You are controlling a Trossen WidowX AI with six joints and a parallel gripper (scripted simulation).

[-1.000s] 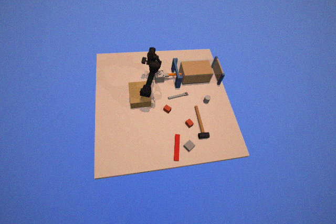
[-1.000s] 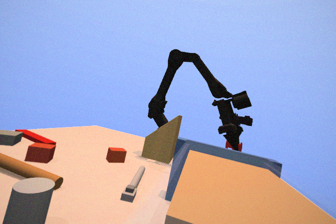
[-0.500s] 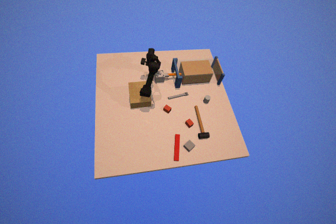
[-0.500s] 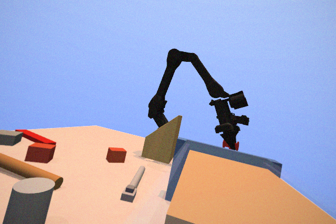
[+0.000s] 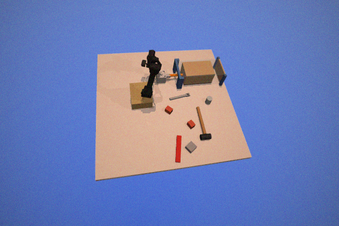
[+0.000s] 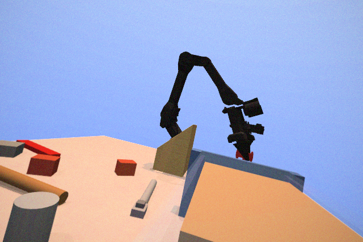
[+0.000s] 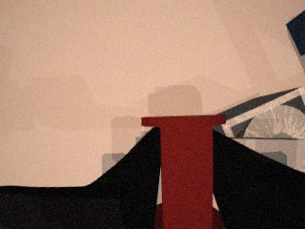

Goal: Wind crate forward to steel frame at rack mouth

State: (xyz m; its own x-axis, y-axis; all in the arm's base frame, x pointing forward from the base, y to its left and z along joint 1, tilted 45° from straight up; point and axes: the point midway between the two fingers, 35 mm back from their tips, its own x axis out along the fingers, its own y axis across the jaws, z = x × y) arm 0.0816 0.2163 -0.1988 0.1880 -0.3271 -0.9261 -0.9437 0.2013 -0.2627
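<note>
Right now my gripper tip is 3 cm to the left of the winch handle, 3 cm short of it and 3 cm above it. From my gripper tip the other things lie so: grey winch: 10 cm below, 7 cm ahead, 6 cm to the right; blue steel frame: 25 cm ahead, 5 cm to the right, 3 cm below; red knob: 2 cm to the right, 1 cm behind.
</note>
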